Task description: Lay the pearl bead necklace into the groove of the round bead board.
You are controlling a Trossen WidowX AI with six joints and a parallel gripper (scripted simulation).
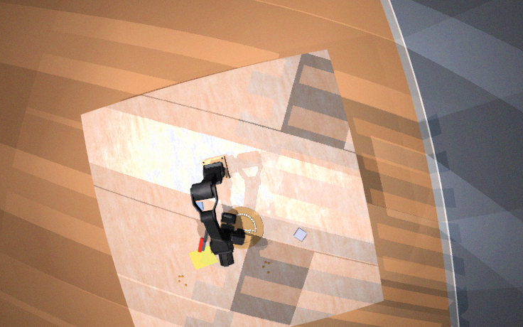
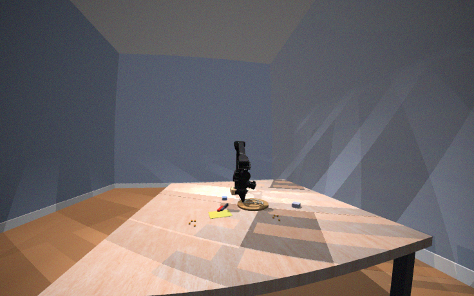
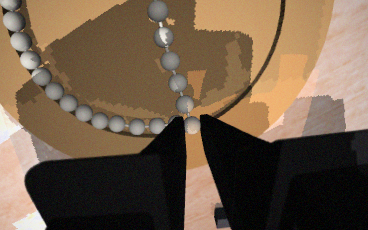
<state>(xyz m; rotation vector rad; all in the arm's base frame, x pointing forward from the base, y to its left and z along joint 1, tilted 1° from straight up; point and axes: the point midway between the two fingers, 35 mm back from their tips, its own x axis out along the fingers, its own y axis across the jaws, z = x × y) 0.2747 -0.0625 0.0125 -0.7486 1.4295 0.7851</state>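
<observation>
Now: gripper tip 2 cm short of the round bead board, 6 cm to the right of it and 1 cm above it. From my gripper tip the other things lie so: blue block (15 cm behind, 8 cm to the right, 1 cm below); yellow note (8 cm ahead, 17 cm to the right, 2 cm below); red marker (1 cm ahead, 14 cm to the right, 2 cm below).
</observation>
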